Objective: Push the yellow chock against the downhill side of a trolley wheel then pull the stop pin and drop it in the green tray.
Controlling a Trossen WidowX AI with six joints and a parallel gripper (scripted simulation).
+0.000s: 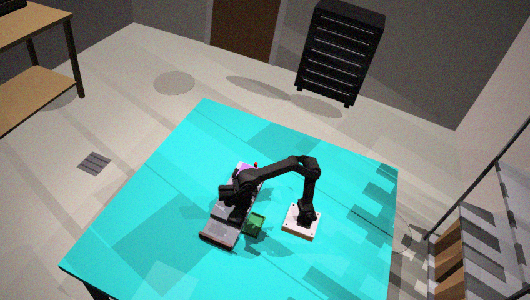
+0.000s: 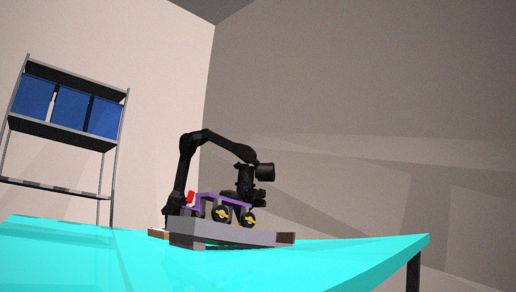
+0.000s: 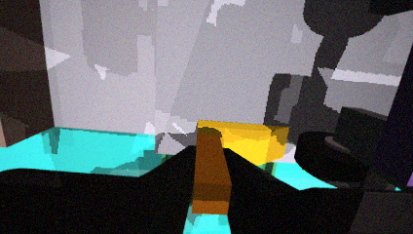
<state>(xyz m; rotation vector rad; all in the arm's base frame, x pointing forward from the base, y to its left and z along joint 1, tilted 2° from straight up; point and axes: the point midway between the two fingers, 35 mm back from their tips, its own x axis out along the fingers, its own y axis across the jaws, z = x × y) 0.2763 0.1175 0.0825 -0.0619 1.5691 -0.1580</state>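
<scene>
My gripper tip is 2 cm short of the red-headed stop pin, 25 cm to the left of it and 4 cm below it. The rest, counted from my gripper tip: green tray (6 cm behind, 2 cm to the right, 10 cm below); then yellow chock (2 cm to the right, 1 cm below); then purple trolley (5 cm ahead, 14 cm to the right, 3 cm above).
</scene>
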